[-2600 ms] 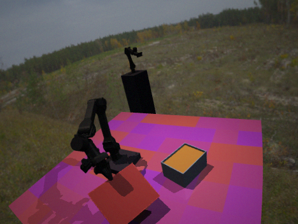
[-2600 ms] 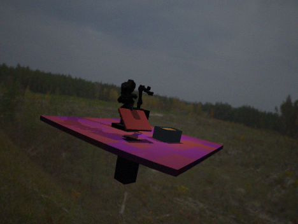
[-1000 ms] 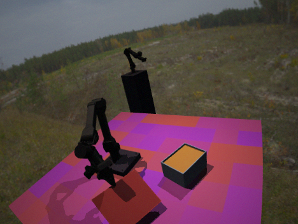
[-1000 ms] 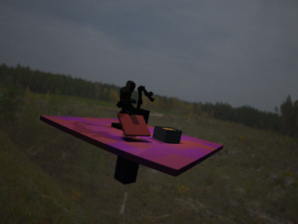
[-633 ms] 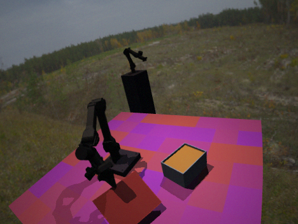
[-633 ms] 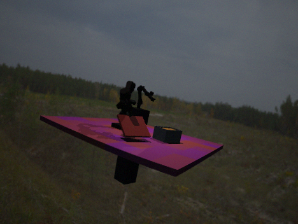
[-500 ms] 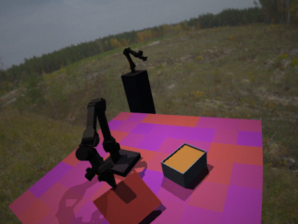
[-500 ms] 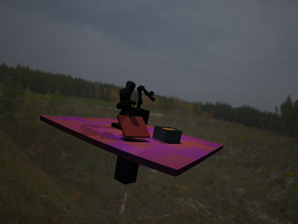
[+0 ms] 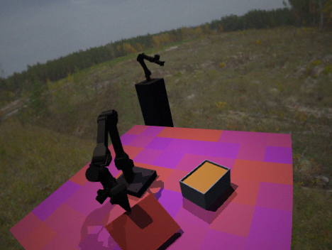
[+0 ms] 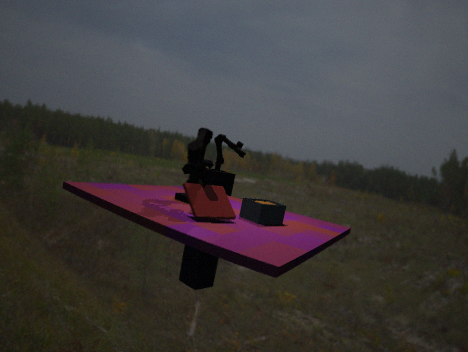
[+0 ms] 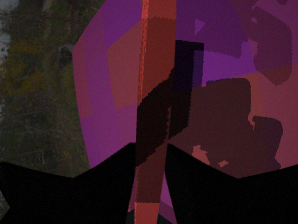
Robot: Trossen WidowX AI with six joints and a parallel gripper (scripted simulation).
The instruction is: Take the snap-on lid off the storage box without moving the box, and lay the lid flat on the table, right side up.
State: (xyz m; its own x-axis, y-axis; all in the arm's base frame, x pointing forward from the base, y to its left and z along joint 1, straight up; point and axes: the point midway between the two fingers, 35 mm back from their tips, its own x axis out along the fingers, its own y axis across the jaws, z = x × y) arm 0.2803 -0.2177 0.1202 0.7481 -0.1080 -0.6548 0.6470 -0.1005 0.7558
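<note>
My gripper tip is now 7 cm short of the red lid, 1 cm to the left of it and 5 cm above it. Round my gripper tip: dark grey storage box 12 cm ahead, 35 cm to the left, 8 cm below.
</note>
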